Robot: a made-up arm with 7 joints. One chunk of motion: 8 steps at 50 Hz.
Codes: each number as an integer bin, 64 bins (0 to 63) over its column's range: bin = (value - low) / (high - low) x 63, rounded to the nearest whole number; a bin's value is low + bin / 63 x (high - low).
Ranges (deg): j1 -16..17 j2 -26..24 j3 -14..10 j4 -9..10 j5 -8..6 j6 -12..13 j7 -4..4
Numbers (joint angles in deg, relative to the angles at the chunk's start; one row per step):
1: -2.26 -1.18 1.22 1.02 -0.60 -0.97 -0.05
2: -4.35 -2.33 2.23 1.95 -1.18 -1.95 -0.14
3: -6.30 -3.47 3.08 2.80 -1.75 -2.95 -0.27
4: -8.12 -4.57 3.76 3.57 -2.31 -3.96 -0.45
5: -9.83 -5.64 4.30 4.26 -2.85 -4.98 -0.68
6: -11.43 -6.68 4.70 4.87 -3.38 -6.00 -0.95
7: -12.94 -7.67 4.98 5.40 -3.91 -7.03 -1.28
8: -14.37 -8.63 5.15 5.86 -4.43 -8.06 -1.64
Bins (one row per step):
1: 26 31 40 33 33 28 31
2: 22 30 43 36 31 25 30
3: 19 28 45 39 28 23 29
4: 15 27 47 42 26 20 28
5: 12 26 48 44 23 18 26
6: 9 24 49 46 21 15 24
7: 6 23 50 48 18 13 21
8: 3 22 50 49 16 10 19

